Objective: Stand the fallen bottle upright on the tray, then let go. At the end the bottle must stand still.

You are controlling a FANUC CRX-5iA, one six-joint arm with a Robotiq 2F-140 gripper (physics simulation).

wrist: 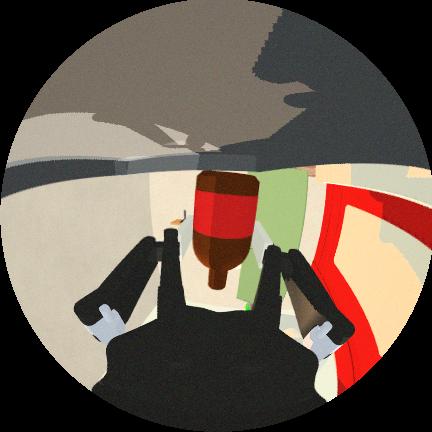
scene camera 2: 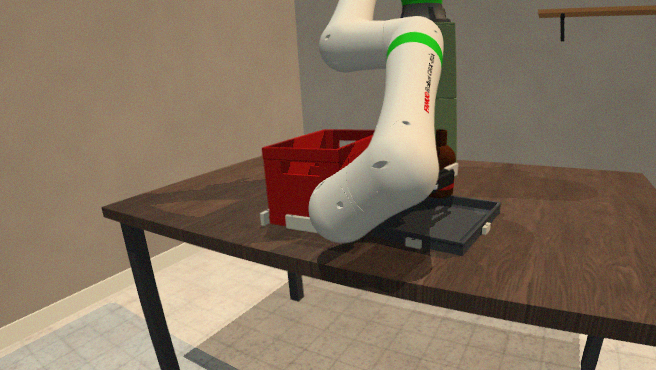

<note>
The pictures show: the gripper, a red crate, a brown bottle and a dark grey tray.
</note>
